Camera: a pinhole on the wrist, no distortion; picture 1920 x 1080 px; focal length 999.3 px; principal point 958.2 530.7 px. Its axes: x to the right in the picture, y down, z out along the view. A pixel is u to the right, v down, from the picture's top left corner.
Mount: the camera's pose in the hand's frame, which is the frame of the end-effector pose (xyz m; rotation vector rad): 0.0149 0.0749 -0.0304 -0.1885 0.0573 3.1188
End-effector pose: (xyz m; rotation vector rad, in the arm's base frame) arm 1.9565 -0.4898 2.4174 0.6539 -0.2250 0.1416
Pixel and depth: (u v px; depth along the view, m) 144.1 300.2 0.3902
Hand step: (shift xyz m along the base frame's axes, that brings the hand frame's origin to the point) 0.1769 -0.0871 0.4761
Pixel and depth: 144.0 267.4 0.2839
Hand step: 0.1282 -0.0345 0.3582
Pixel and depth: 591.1 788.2 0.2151
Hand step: 0.0273 -0.0951 0.1821
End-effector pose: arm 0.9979 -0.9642 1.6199 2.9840 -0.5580 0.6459
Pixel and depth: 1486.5 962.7 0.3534
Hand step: -0.0422 0.0969 -0.3621
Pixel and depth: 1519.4 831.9 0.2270
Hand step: -0.0535 0.0113 -0.2236
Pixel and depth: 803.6 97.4 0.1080
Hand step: 0.0024 -0.1324 -0.0673
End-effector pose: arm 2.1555 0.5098 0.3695 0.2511 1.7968 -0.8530
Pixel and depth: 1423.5 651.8 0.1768
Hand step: 0.1688 -0.0248 0.0302
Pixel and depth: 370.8 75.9 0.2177
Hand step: 0.1971 -0.0262 -0.2140
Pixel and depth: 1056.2 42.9 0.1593
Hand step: 0.1846 0.0380 -0.0718
